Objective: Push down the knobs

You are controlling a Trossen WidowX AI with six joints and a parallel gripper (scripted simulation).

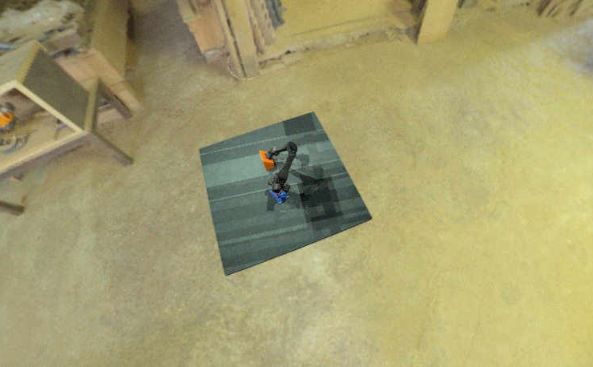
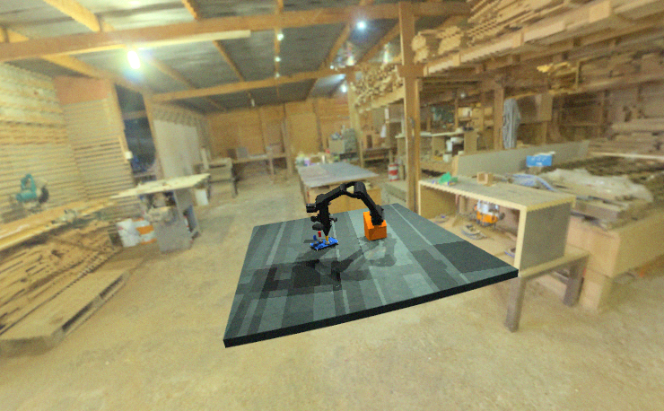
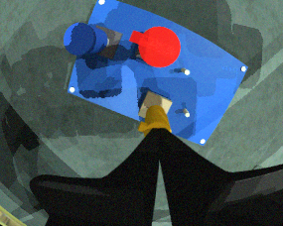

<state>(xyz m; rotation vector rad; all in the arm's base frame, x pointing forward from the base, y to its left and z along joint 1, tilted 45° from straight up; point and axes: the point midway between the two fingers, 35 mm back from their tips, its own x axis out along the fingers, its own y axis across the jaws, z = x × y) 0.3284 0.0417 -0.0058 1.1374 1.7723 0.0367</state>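
Now: gripper tip 4 cm to the left of the red knob, 4 cm short of it and 1 cm below it. Also, from my gripper tip: yellow knob: 1 cm below.
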